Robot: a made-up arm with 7 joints.
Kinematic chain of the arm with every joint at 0, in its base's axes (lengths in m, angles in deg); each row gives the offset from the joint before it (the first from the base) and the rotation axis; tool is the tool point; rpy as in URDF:
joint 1: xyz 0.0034 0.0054 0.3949 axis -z
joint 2: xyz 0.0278 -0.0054 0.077 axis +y
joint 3: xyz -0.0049 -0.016 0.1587 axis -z
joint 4: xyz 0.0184 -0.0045 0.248 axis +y
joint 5: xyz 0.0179 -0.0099 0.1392 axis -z
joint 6: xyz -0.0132 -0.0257 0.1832 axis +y
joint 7: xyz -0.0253 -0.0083 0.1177 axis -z
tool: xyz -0.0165 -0.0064 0.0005 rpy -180 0 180
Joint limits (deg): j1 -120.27..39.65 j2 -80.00..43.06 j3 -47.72..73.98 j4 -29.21..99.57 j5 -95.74..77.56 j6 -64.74..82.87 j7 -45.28..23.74
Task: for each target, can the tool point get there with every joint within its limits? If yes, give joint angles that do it. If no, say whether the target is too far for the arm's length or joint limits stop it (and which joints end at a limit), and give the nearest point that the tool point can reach.
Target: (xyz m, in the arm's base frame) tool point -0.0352 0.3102 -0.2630
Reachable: no: joint limits stop it (at a limit: joint 2, joint 4) | nearest point -0.0563 0.4765 0.3707 | short by 0.655 m
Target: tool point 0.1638 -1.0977 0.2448
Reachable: no: too far | nearest point 0.1175 -0.7790 0.3961 | short by 0.356 m
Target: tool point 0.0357 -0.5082 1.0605
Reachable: yes | joints -80.87 -58.24 22.01 17.56 -40.51 64.56 -33.35
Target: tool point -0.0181 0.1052 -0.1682
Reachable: no: joint limits stop it (at a limit: joint 2, joint 4) | nearest point -0.0889 0.4341 0.3861 | short by 0.648 m
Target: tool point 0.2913 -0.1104 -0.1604
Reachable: no: joint limits stop it (at a limit: joint 2, joint 4) | nearest point 0.4398 -0.1701 0.3720 | short by 0.556 m
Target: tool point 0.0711 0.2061 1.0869
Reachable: yes | joints -21.00 -27.27 -17.30 86.50 63.01 -28.60 1.76
